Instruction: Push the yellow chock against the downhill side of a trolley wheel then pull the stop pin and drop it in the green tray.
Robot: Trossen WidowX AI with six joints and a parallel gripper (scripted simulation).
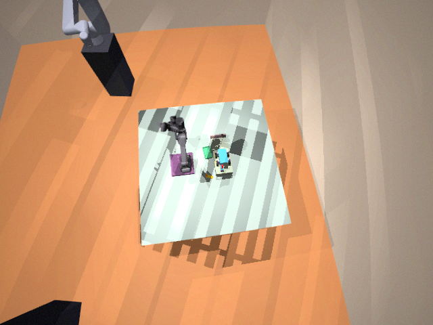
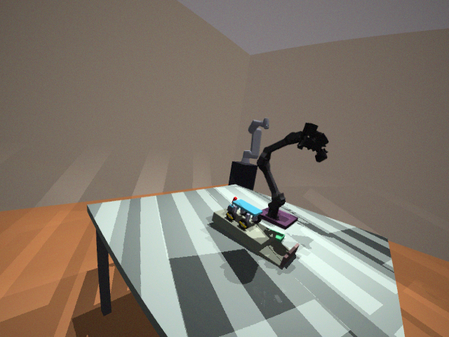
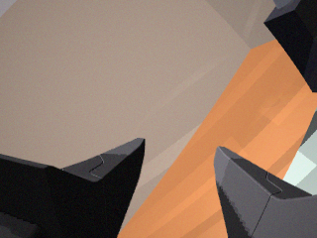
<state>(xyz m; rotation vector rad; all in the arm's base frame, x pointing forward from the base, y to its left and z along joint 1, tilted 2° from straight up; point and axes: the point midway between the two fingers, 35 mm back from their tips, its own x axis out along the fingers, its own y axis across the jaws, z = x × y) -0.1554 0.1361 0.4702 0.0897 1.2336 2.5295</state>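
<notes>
Now: gripper tip 390 mm short of the yellow chock, 260 mm to the left of it and 470 mm above it. Round my gripper tip: green tray (370 mm ahead, 30 mm to the right, 500 mm below); blue-topped trolley (500 mm ahead, 120 mm to the right, 380 mm below); stop pin (500 mm ahead, 210 mm to the right, 360 mm below).
</notes>
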